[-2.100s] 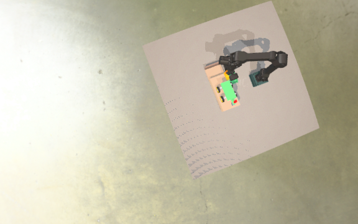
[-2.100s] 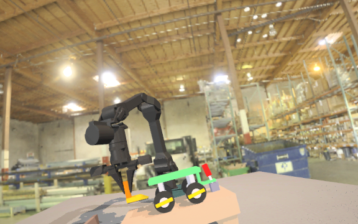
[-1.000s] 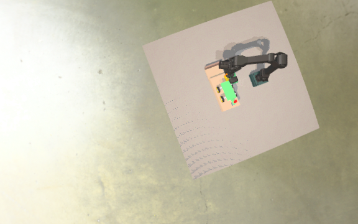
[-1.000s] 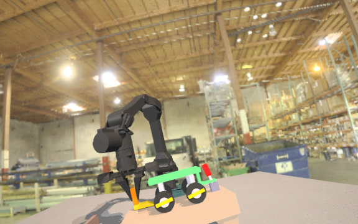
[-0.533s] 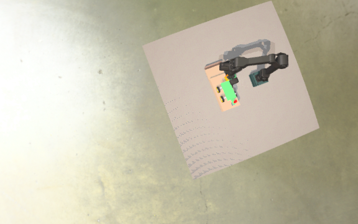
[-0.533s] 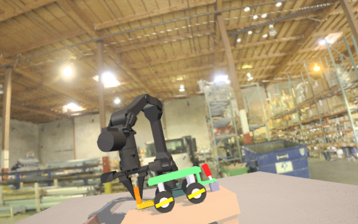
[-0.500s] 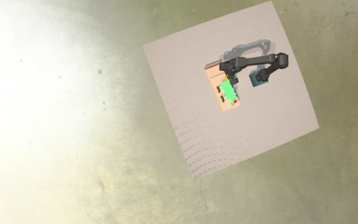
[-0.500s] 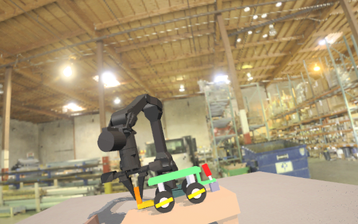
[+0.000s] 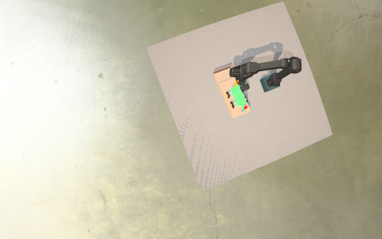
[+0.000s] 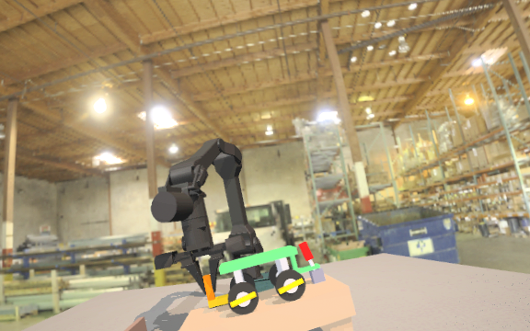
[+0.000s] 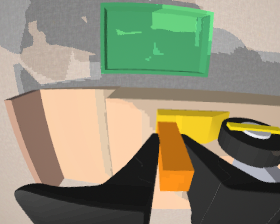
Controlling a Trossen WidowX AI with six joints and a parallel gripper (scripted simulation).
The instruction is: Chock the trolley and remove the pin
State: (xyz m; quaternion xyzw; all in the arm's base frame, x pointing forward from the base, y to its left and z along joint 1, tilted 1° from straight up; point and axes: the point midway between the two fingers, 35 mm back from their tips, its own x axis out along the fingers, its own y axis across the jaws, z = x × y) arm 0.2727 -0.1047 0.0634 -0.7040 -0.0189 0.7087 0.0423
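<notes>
The stop pin lies 21 cm to the left of my gripper tip, 4 cm ahead of it and 4 cm above it. Also, from my gripper tip: peach ramp: 10 cm to the left, 6 cm ahead, 4 cm below; then green tray: 10 cm below, 7 cm behind.
</notes>
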